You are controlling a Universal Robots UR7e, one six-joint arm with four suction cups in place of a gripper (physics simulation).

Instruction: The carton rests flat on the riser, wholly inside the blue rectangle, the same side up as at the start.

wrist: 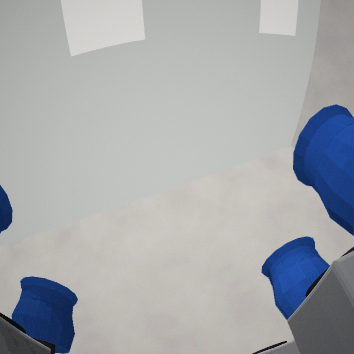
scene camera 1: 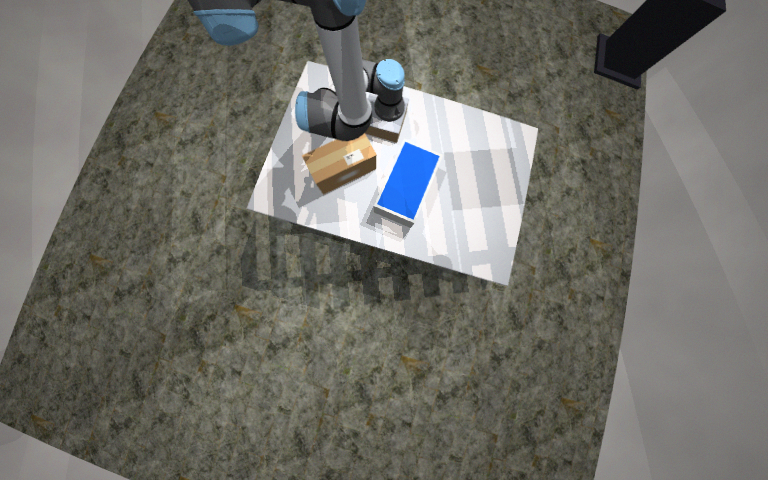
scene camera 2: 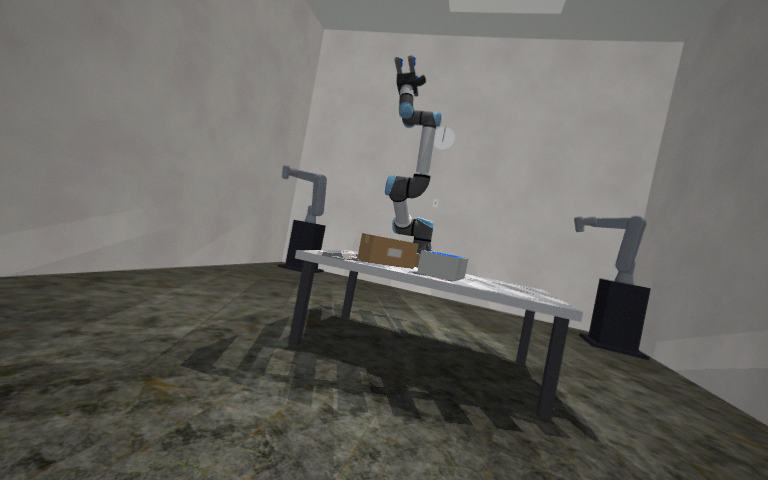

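Pixels of known places: end effector, tool point: [wrist: 158, 245] [scene camera 2: 407, 69]; arm's base, origin of the base link: [scene camera 1: 389, 107] [scene camera 2: 420, 253].
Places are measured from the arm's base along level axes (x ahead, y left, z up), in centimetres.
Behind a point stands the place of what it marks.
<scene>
The brown carton [scene camera 1: 339, 165] {z 6.2, x 39.5, y -12.1 cm} [scene camera 2: 376, 249] {z -1.2, x 48.5, y -17.2 cm} sits flat on the table, left of the riser and apart from it, with a white label on its top and another on a side. The pale grey riser [scene camera 1: 393, 218] {z -4.3, x 53.1, y 17.9 cm} [scene camera 2: 441, 267] {z -3.4, x 53.2, y 19.7 cm} stands beside it, and the blue rectangle [scene camera 1: 407, 180] {z 3.1, x 35.8, y 18.9 cm} [scene camera 2: 445, 254] {z 3.2, x 36.2, y 19.2 cm} covers nearly all its top, with nothing on it. My gripper [scene camera 2: 405, 61] {z 100.2, x 43.5, y -20.2 cm} is high above the table, its cups pointing up. In the wrist view, the blue suction cups of the gripper [wrist: 167, 240] {z 100.2, x 43.5, y -20.2 cm} hold nothing and face the ceiling and wall.
The white table [scene camera 1: 487, 226] {z -8.9, x 41.6, y 65.2 cm} [scene camera 2: 509, 300] {z -10.8, x 67.9, y 53.1 cm} carries the arm's base, close behind the carton. The arm's elbow partly overlaps the carton's far edge in scene camera 1. Two grey arms on black pedestals [scene camera 2: 305, 243] [scene camera 2: 618, 314] stand beyond the table, left and right.
</scene>
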